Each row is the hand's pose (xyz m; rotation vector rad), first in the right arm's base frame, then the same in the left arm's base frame.
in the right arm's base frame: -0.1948 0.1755 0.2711 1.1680 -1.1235 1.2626
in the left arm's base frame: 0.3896 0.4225 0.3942 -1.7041 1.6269 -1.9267
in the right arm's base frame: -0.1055 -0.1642 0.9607 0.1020 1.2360 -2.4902
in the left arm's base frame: 0.4904 -0.2292 0.7992 0.4742 1.3562 -1.2245
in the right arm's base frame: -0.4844 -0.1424 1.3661 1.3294 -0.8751 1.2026
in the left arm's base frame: 0.1396 -0.6594 0.7828 -1.8656 1.3329 -2.1128
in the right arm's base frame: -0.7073 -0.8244 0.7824 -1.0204 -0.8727 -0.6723
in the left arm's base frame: 0.7239 -0.7203 0.0683 0.1533 -1.3896 -0.5661
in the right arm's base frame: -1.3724 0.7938 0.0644 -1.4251 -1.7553 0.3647
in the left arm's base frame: -0.6769 0.4499 -0.4264 -0.3954 -2.6038 -0.3237
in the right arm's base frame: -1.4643 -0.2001 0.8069 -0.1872 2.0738 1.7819
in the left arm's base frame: -0.1857 -0.6859 -0.2987 -1.2877 0.9524 2.2447
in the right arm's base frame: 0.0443 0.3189 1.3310 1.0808 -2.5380 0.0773
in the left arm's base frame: 0.0853 -0.1584 1.2723 -1.8717 1.8519 0.1600
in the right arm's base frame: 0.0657 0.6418 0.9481 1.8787 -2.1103 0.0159
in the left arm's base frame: -0.0354 0.3086 1.1358 -2.2625 1.1415 -0.1220
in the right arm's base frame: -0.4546 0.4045 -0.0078 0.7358 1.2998 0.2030
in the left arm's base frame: 0.1542 0.6484 0.0921 0.5803 0.7985 1.3942
